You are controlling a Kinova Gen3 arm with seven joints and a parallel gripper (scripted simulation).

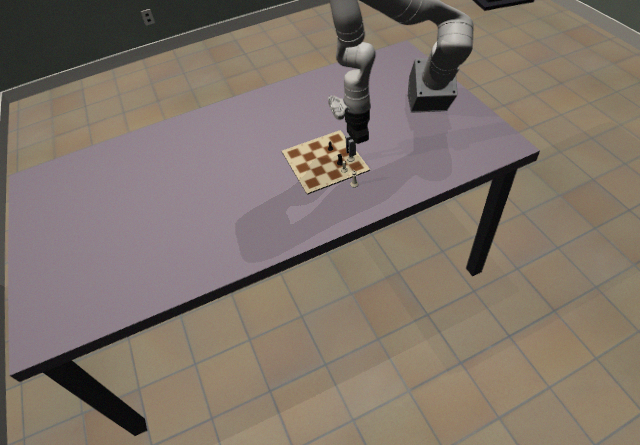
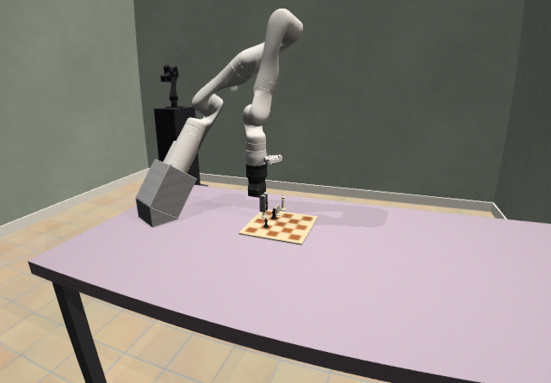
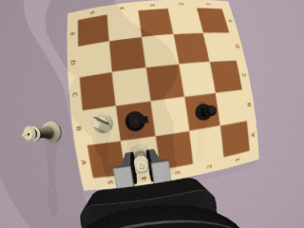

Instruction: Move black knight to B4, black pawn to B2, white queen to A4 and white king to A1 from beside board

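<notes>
My hand is 4 cm short of the black knight and 3 cm above it. Also, from my hand: black pawn (5 cm ahead, 7 cm to the right, 3 cm below); then chessboard (8 cm ahead, 3 cm to the right, 4 cm below).
</notes>
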